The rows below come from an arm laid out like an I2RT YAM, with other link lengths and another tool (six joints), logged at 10 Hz.
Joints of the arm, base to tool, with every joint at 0 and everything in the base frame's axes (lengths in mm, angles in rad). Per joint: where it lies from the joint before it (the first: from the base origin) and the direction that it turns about. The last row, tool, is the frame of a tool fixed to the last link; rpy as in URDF.
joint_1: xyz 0 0 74.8 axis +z
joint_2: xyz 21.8 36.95 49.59 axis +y
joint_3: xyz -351.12 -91.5 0 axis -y
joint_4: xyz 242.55 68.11 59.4 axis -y
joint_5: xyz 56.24 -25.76 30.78 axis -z
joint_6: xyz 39.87 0 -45.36 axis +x
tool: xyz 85 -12 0 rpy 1.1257 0.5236 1.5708
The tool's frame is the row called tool.
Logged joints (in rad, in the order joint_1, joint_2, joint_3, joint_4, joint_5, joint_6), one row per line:
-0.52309 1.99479 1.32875 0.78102 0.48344 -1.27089
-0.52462 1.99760 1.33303 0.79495 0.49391 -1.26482
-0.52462 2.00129 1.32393 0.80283 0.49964 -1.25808
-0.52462 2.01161 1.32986 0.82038 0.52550 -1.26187
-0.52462 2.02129 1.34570 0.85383 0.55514 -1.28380
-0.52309 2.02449 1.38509 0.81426 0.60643 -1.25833
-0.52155 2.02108 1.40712 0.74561 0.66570 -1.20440
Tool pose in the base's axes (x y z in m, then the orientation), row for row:
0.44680 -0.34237 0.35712 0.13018 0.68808 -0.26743 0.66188
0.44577 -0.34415 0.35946 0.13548 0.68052 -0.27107 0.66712
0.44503 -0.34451 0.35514 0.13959 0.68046 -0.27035 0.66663
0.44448 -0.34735 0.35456 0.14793 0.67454 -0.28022 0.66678
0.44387 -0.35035 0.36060 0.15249 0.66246 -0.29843 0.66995
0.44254 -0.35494 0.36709 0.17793 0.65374 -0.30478 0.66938
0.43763 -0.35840 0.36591 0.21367 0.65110 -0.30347 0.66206
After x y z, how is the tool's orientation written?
As a quaternion, x y z w.
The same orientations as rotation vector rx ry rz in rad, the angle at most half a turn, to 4 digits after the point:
0.2943 1.5558 -0.6047
0.3057 1.5355 -0.6116
0.3150 1.5357 -0.6101
0.3338 1.5222 -0.6324
0.3437 1.4931 -0.6726
0.4011 1.4738 -0.6871
0.4831 1.4721 -0.6861

